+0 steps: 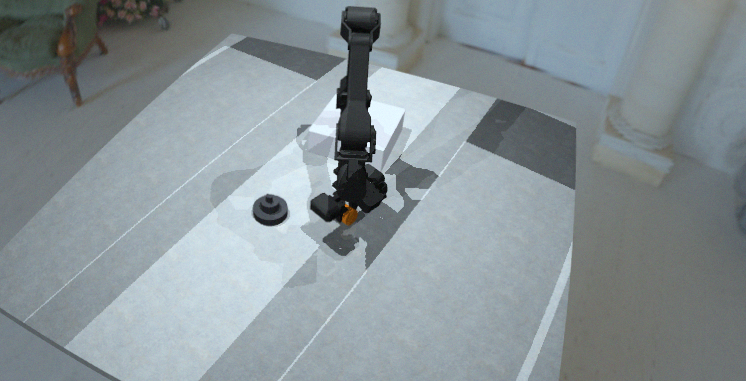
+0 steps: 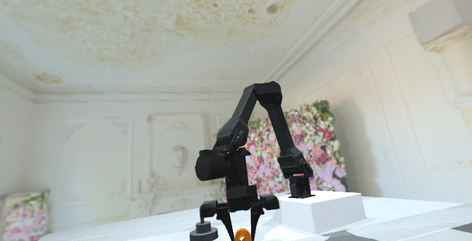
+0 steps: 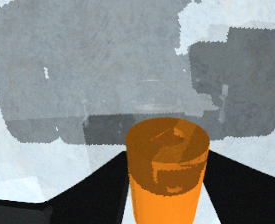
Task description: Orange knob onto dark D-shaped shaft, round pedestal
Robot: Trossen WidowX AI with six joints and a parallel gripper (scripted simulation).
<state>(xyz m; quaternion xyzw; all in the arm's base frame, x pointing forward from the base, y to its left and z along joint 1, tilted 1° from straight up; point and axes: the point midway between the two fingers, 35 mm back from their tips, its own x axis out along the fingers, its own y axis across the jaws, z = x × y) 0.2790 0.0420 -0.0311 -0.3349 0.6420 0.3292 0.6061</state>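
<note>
Right now my gripper tip is 2 cm short of the pedestal, 18 cm to the left of it and 1 cm below it. From my gripper tip the other things lie so: orange knob (1 cm behind, 1 cm to the right, 1 cm above).
</note>
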